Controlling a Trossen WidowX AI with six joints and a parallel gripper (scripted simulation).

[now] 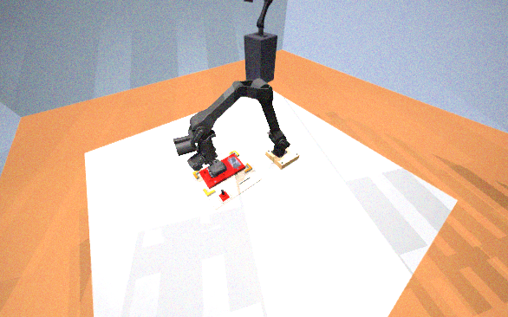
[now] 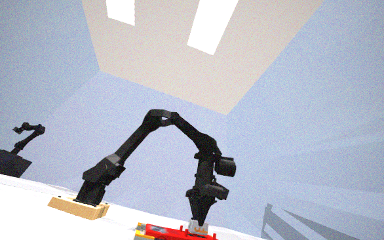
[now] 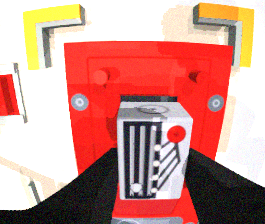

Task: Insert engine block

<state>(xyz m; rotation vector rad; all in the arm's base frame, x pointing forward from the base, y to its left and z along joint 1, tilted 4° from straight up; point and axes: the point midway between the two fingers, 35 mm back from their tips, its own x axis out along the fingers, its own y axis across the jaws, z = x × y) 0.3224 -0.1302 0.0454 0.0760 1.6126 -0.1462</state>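
The engine block is 10 mm below my gripper tip.
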